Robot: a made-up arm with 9 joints.
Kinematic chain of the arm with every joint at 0, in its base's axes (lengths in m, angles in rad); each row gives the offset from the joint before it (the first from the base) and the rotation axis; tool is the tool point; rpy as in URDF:
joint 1: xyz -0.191 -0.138 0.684 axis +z
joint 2: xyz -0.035 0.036 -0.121 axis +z
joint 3: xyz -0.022 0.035 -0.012 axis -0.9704 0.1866 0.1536
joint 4: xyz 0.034 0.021 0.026 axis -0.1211 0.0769 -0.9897
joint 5: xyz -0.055 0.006 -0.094 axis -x
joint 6: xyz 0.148 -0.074 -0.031 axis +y
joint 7: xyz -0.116 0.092 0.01 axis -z
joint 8: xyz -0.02 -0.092 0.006 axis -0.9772 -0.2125 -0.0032
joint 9: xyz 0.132 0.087 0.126 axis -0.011 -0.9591 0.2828
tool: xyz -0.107 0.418 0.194 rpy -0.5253 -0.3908 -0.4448
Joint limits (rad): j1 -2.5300..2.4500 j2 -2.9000..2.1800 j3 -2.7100..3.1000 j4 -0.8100..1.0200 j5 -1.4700..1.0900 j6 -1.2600..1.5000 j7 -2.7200..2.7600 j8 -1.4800..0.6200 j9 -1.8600..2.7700
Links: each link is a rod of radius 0.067 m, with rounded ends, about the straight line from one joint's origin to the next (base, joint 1, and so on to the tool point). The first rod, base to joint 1, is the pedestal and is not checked.
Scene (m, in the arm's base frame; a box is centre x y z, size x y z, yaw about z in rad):
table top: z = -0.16
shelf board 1: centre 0.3 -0.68 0.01 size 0.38 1.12 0.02 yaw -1
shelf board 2: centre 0.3 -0.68 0.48 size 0.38 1.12 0.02 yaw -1
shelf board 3: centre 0.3 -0.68 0.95 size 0.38 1.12 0.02 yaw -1
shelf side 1: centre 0.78 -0.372 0.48 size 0.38 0.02 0.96 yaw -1
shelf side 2: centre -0.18 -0.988 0.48 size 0.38 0.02 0.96 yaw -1
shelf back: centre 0.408 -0.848 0.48 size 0.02 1.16 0.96 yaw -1
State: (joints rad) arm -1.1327 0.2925 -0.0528 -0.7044 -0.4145 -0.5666 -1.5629 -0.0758 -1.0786
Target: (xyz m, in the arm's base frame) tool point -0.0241 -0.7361 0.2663
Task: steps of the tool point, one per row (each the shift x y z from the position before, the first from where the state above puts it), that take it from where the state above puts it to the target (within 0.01 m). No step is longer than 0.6 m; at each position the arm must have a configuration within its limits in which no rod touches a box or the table.
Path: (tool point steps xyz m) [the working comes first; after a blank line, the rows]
Joints at the target: -2.0657 -0.7146 0.1314 0.2799 -0.1965 -0.8976 -1.0867 0.4251 -1.6231
Straight joint move there: clear.

1: 0.5269 0.1588 -0.0578
2: 0.4552 -0.3407 -0.0823
3: -0.0024 -0.5720 -0.0915
4: -0.4551 -0.3321 -0.0752

